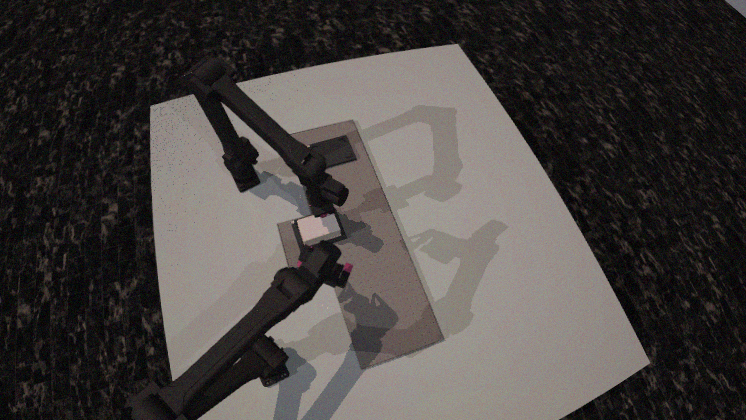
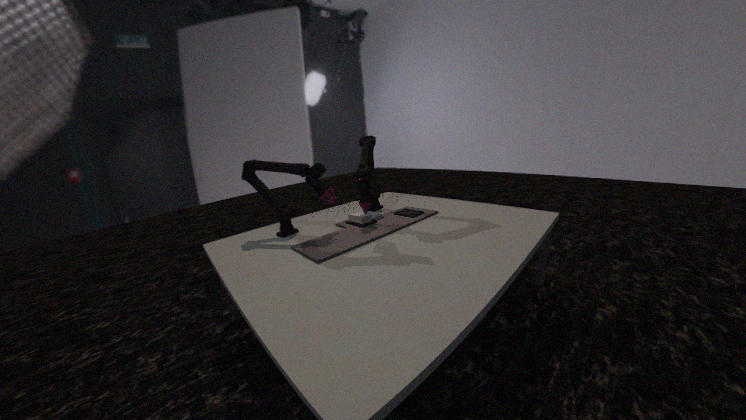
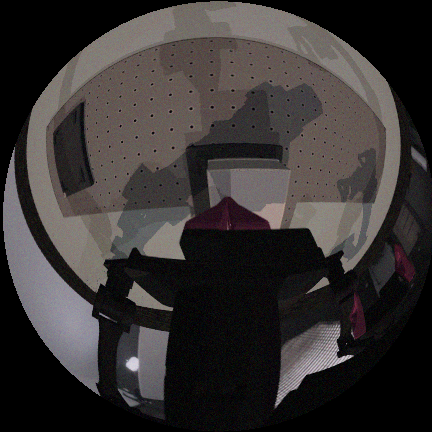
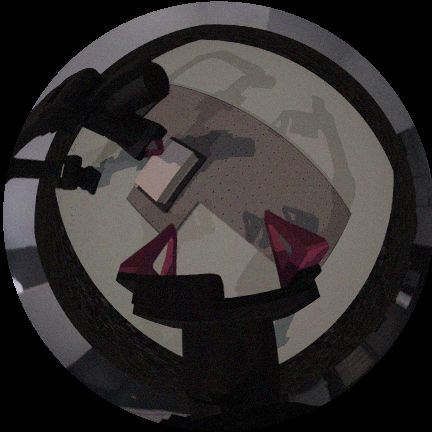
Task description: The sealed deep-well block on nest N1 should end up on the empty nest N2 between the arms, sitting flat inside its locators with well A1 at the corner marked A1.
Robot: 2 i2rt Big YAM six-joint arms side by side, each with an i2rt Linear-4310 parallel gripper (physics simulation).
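Observation:
The pale deep-well block rests on the dark nest N2 between the arms. It looks about level; the A1 corner and full seating inside the locators cannot be made out. Nest N1 is dark and empty. My left gripper is shut and empty, its tips at the block's edge, nearly over it; contact cannot be told. My right gripper is open and empty, raised beside the block.
The perforated brown board lies under both nests on the white table. Both arms reach in over the board's same side, with the right gripper close to nest N2. Arm shadows fall across board and table.

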